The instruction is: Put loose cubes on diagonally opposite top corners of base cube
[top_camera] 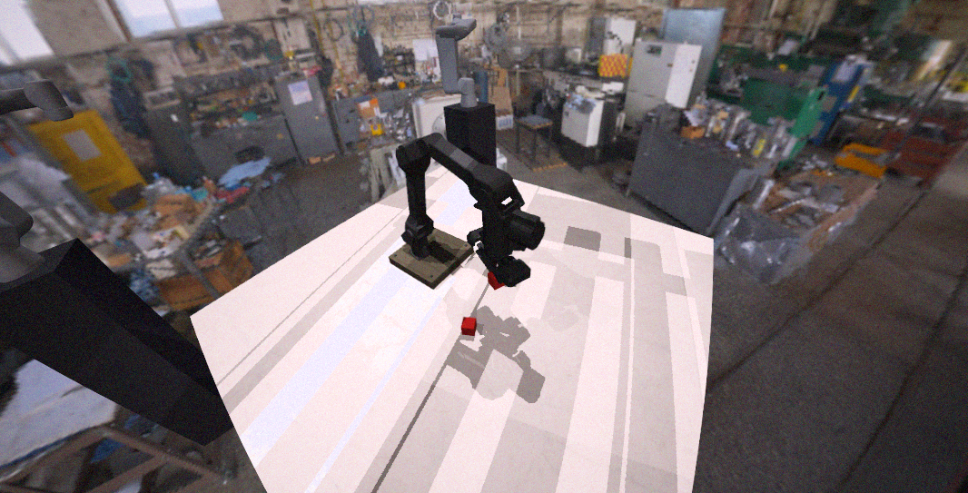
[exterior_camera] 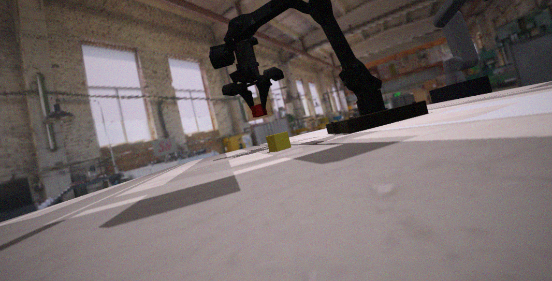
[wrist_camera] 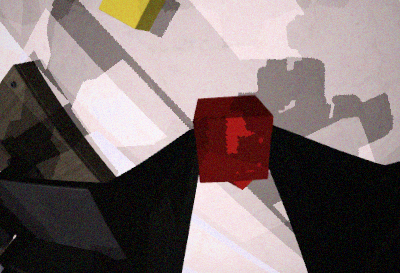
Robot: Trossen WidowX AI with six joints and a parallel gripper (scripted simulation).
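Right now my gripper tip is 110 mm to the right of the yellow cube, 100 mm above it and 50 mm past it.
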